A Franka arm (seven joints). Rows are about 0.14 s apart.
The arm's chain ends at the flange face. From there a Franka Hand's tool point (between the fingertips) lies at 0.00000 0.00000 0.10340 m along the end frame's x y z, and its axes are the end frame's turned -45 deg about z.
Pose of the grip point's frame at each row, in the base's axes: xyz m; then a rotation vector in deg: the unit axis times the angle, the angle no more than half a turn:
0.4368 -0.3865 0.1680 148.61 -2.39 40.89
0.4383 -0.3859 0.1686 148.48 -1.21 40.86
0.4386 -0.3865 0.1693 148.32 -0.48 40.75
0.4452 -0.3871 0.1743 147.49 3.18 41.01
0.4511 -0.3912 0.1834 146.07 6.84 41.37
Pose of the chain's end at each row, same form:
0.3873 -0.3422 0.2472 145.40 -62.98 54.71
0.3884 -0.3418 0.2477 145.75 -61.77 54.75
0.3886 -0.3423 0.2483 145.88 -60.98 54.72
0.3938 -0.3432 0.2525 146.62 -57.06 55.34
0.3980 -0.3469 0.2602 146.82 -52.91 56.29

